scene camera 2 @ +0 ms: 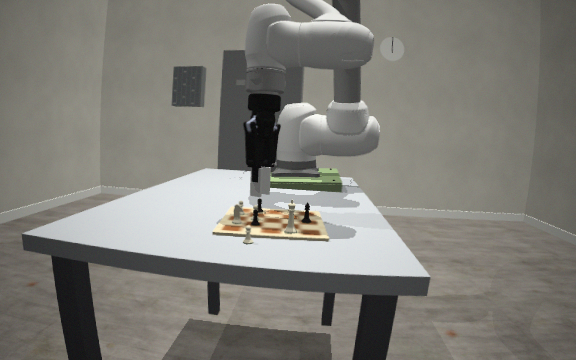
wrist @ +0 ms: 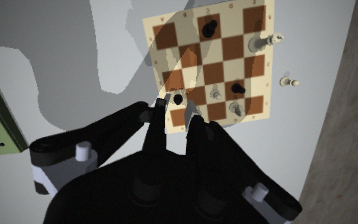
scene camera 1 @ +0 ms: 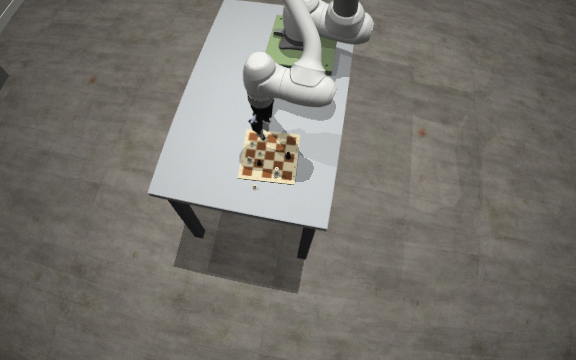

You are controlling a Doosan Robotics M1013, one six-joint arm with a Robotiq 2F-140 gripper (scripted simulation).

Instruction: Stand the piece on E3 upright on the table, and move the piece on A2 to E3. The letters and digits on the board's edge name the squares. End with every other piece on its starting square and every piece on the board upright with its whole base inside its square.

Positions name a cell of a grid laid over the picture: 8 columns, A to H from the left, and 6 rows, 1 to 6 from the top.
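Chessboard visible in scene camera 1 (D3). The chessboard is in scene camera 2 (D4) too, and the wrist view (E2) shows the chessboard as well.
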